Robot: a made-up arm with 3 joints.
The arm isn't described. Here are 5 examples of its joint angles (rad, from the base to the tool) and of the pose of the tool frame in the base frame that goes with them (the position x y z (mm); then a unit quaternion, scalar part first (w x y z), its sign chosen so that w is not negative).
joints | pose
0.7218 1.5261 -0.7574 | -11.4 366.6 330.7 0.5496 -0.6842 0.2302 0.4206
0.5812 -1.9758 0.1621 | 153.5 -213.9 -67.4 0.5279 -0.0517 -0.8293 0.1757
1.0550 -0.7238 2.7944 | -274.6 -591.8 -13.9 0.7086 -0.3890 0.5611 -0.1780
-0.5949 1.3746 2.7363 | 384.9 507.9 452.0 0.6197 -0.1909 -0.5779 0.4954
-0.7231 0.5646 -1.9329 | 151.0 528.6 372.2 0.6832 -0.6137 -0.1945 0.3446
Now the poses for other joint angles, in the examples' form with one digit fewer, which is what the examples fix.
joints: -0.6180 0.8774 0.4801
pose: -74 376 468 0.396 -0.458 0.710 -0.360
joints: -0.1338 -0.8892 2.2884
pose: -676 -145 -65 0.678 -0.211 0.481 -0.514
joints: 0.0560 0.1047 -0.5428
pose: -319 186 366 0.670 -0.696 -0.165 0.198
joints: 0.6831 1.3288 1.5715
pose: -316 361 596 0.125 -0.611 0.645 -0.442
